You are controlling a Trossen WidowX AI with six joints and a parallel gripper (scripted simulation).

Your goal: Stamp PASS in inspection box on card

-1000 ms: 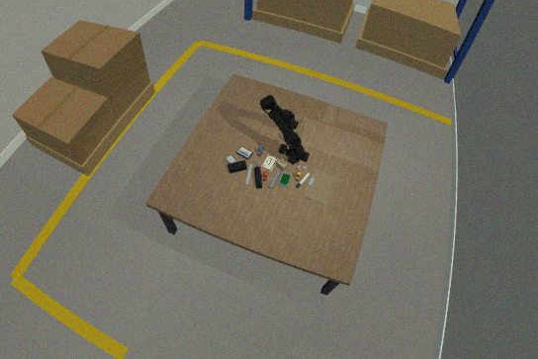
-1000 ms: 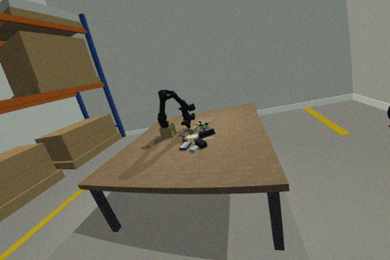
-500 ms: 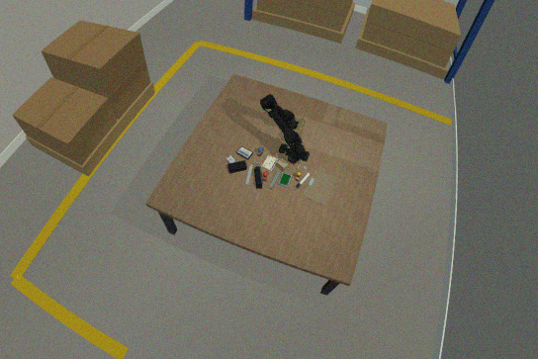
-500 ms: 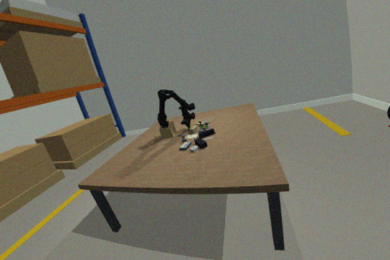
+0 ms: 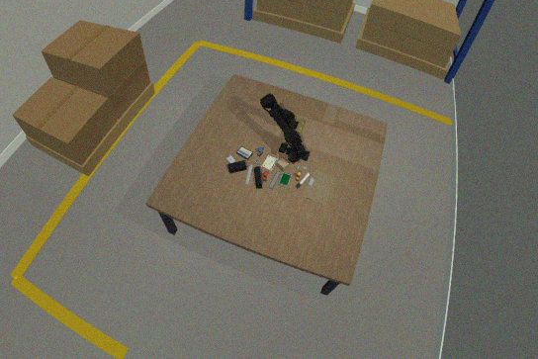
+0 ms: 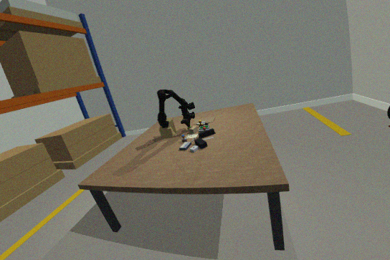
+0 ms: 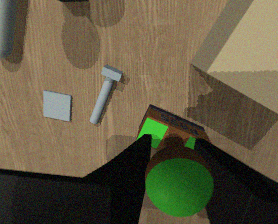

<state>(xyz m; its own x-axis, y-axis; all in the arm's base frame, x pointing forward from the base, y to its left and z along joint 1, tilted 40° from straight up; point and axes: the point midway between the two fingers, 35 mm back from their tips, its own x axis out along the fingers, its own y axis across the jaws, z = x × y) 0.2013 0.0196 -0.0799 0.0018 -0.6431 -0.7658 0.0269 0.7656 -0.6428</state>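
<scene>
Now: gripper tip 14 cm short of the green ink pad and 4 cm above it. The rest, counted from my gripper tip: green stamp: right at my gripper tip; then grey square plate: 9 cm to the left, 4 cm below; then tan block: 5 cm ahead, 5 cm to the right, 2 cm below.
</scene>
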